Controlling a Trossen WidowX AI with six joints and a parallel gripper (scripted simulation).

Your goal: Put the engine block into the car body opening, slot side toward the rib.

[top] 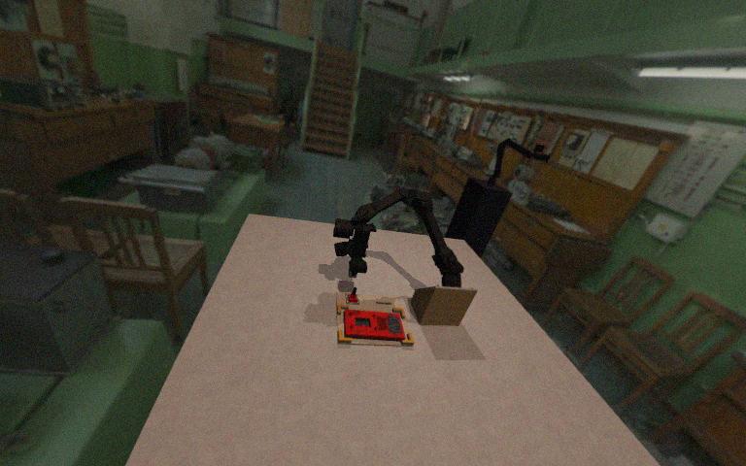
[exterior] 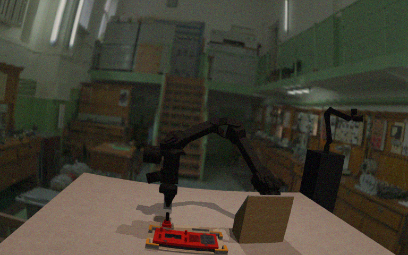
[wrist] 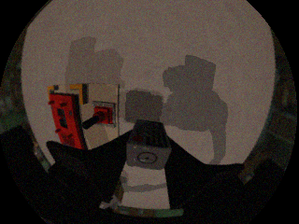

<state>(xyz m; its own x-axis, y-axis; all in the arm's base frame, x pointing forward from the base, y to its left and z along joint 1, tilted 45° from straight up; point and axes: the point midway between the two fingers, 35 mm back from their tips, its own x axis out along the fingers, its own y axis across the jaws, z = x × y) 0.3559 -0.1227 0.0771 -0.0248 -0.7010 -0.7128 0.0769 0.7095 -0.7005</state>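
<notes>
My gripper tip is 9 cm to the right of the dark post and 2 cm above it. Also, from my gripper tip: engine block: 1 cm above.
</notes>
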